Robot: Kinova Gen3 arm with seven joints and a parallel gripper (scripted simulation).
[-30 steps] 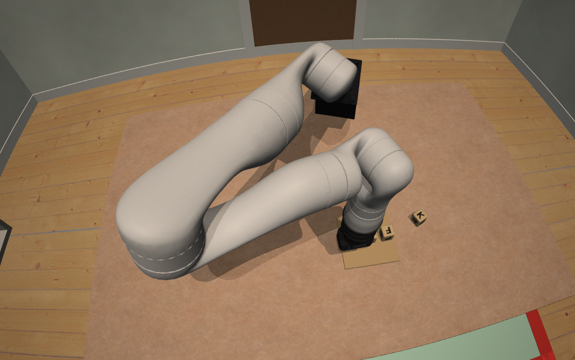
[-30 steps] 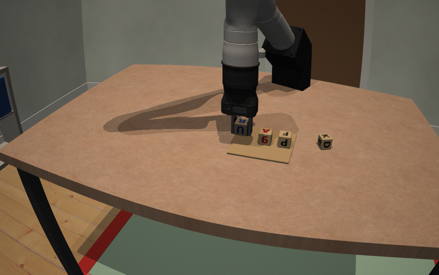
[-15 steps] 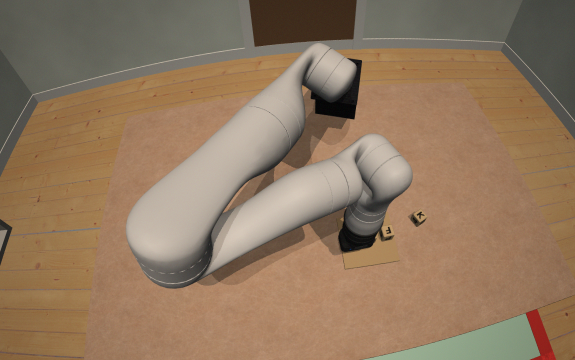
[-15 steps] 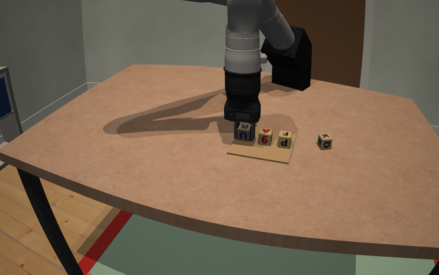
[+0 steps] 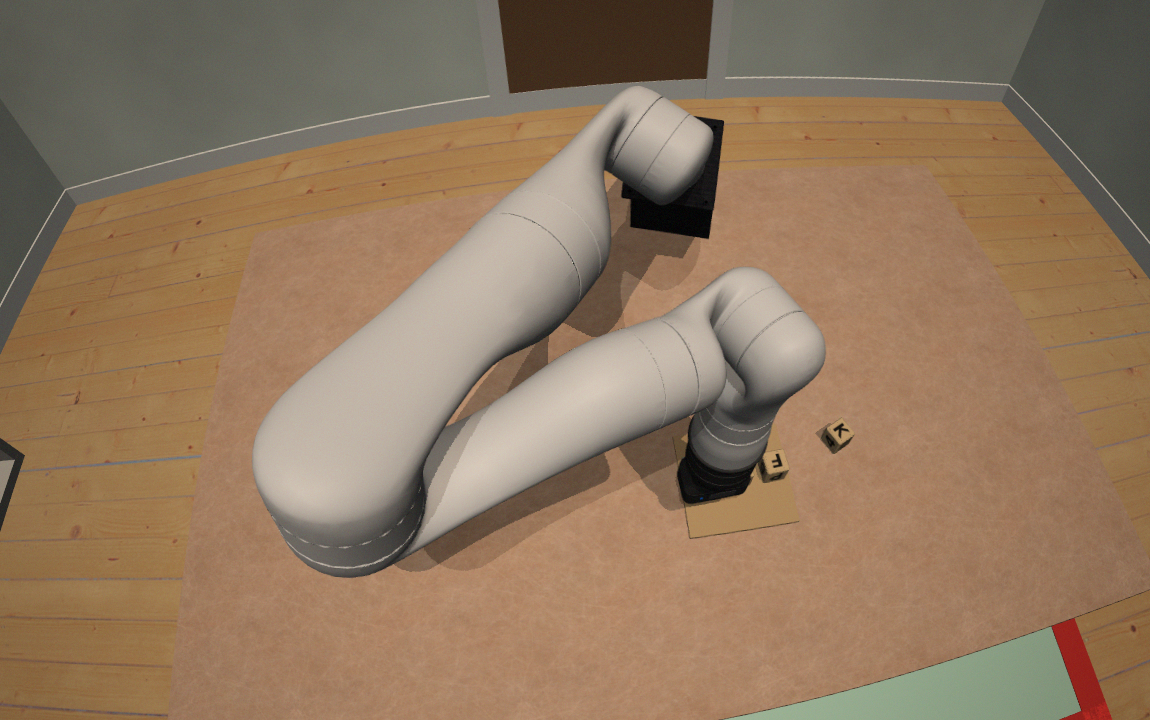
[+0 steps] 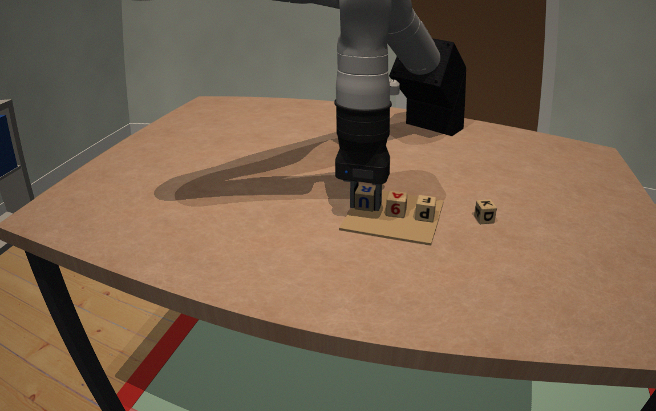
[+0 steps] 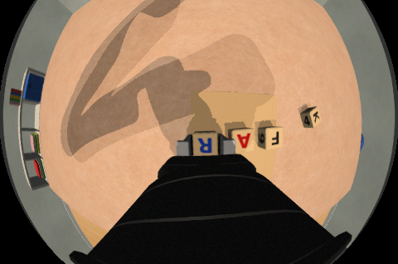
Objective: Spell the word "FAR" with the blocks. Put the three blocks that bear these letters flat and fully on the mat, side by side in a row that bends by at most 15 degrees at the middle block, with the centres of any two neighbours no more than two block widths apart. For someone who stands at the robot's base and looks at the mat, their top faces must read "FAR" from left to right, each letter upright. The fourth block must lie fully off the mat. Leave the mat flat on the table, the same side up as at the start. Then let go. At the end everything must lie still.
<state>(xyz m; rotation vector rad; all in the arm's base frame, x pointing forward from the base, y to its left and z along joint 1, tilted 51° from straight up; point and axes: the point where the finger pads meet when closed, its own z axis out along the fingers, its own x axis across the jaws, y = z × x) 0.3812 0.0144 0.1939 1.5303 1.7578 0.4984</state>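
My hand is right at the R block. Also, from my hand: F block (100 mm to the left, 10 mm below); tan mat (50 mm to the left, 20 mm below); K block (30 mm behind, 200 mm to the left, 10 mm below).
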